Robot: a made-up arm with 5 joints.
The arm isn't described. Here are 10 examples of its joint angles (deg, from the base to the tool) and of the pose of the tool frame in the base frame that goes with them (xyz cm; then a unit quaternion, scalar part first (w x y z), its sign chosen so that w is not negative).
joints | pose
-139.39 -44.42 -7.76 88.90 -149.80 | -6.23 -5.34 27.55 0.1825 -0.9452 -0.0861 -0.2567
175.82 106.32 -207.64 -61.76 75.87 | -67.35 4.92 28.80 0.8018 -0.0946 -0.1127 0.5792
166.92 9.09 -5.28 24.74 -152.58 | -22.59 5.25 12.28 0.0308 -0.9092 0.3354 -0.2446
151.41 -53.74 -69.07 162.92 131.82 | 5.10 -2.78 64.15 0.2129 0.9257 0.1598 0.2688
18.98 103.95 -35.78 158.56 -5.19 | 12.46 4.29 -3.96 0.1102 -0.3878 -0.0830 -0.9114
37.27 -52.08 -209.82 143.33 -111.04 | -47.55 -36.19 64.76 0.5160 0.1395 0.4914 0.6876
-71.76 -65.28 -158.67 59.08 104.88 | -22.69 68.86 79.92 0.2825 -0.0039 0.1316 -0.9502
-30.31 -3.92 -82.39 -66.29 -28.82 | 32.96 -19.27 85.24 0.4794 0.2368 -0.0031 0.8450
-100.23 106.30 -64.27 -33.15 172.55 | -5.23 -29.00 -44.27 0.0457 -0.7219 -0.6877 -0.0625
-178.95 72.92 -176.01 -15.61 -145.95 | -82.85 -1.52 54.92 0.2594 0.4888 -0.1448 -0.8203
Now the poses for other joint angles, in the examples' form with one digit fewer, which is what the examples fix.
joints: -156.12 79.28 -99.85 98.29 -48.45
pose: -50.4 -22.3 -21.1 0.613 -0.460 0.629 -0.133
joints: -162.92 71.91 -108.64 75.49 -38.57
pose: -68.5 -21.1 -12.0 0.326 -0.440 0.834 -0.062
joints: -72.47 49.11 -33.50 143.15 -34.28
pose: 7.3 -23.0 14.5 0.789 -0.174 0.060 0.586
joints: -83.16 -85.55 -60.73 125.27 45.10
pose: -2.1 17.4 58.3 0.059 0.429 -0.885 0.172
